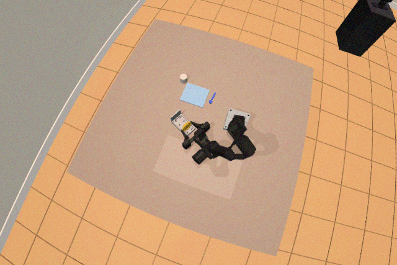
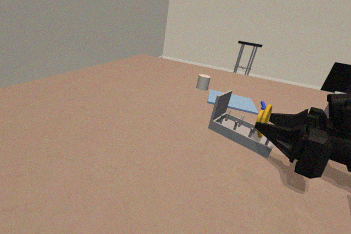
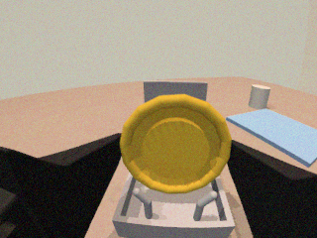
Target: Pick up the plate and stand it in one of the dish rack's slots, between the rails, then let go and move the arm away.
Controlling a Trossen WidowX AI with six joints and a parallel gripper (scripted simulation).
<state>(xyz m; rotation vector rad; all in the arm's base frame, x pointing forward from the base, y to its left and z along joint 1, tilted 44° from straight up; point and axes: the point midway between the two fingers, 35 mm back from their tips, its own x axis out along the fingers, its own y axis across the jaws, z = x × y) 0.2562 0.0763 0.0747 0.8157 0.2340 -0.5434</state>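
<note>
My gripper tip is now 1 cm past the yellow plate. Round my gripper tip: blue utensil 22 cm to the right, 11 cm behind, 5 cm below; then light blue mat 23 cm to the right, 5 cm below; then grey dish rack 3 cm below, 2 cm ahead, 1 cm to the right.
</note>
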